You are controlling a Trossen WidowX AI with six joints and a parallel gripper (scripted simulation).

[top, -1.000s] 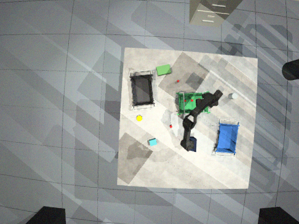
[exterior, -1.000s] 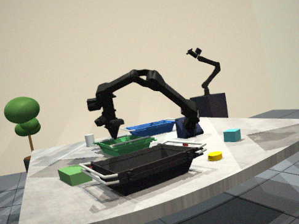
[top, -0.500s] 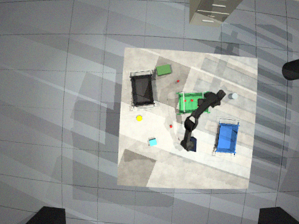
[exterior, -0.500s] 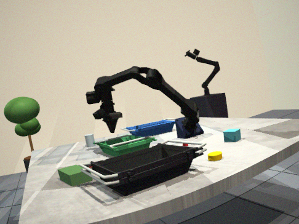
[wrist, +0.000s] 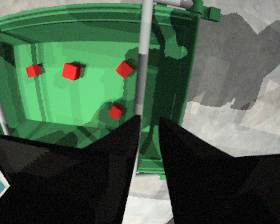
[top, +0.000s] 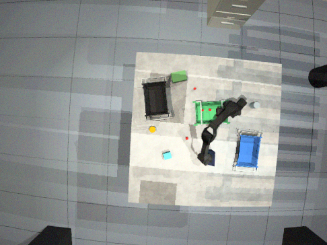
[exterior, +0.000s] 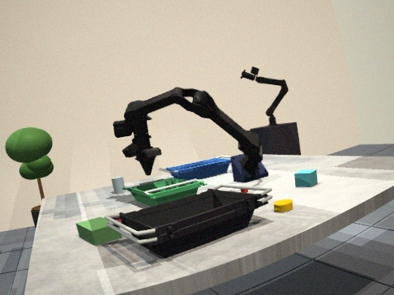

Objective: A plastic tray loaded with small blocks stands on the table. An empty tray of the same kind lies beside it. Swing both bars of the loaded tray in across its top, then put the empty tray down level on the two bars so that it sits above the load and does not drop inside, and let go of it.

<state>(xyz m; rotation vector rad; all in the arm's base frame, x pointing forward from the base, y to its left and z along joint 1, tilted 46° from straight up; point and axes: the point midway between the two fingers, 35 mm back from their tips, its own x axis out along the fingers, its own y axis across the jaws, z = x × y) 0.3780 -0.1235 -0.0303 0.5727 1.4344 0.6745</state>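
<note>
Right now my gripper tip is 320 mm past the blue tray, 240 mm to the left of it and 40 mm above it. From my gripper tip the other things lie so: cyan cube (370 mm behind, 440 mm to the left, 70 mm below); green block (280 mm ahead, 370 mm to the left, 70 mm below); grey cylinder (60 mm ahead, 280 mm to the right, 50 mm below).
</note>
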